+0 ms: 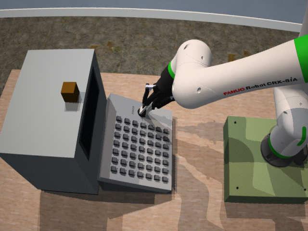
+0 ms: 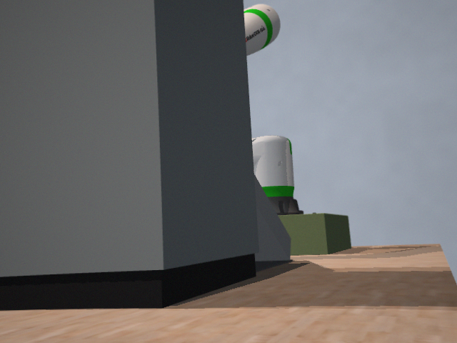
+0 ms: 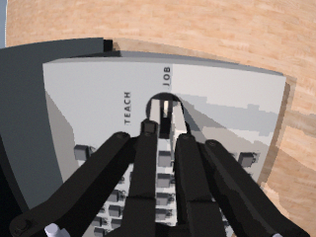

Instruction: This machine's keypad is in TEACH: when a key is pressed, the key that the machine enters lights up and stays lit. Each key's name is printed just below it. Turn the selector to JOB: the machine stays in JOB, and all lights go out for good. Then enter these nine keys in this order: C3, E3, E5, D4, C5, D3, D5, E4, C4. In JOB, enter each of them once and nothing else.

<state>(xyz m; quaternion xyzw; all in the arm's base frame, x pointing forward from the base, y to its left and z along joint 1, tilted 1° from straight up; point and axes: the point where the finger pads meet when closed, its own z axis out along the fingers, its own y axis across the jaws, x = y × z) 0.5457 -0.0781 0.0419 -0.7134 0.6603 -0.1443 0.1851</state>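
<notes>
My hand is 1 cm short of the black selector knob and 2 cm above it. The rest, counted from my hand: grey keypad 2 cm ahead, 12 cm to the left, 7 cm below; C3 key 2 cm ahead, 20 cm to the left, 2 cm below.
</notes>
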